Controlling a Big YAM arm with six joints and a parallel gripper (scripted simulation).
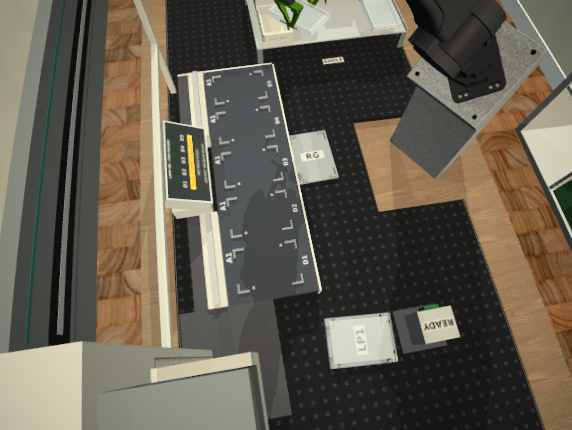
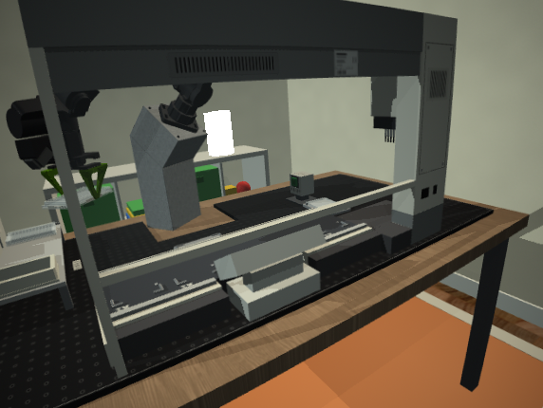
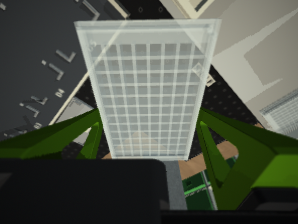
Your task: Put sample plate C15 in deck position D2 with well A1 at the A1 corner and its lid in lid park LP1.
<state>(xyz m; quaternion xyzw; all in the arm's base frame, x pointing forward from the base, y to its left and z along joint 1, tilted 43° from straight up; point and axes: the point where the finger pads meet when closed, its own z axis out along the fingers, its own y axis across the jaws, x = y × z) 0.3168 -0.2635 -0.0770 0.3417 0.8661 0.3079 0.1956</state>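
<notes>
Right now the sample plate is 1 cm ahead of my hand. Also, from my hand: shelf: 24 cm to the right, 15 cm below, 7 cm behind; cream reservoir: 14 cm to the right, 14 cm below, 7 cm ahead; shelf label: 21 cm below, 11 cm behind, 8 cm to the right.
</notes>
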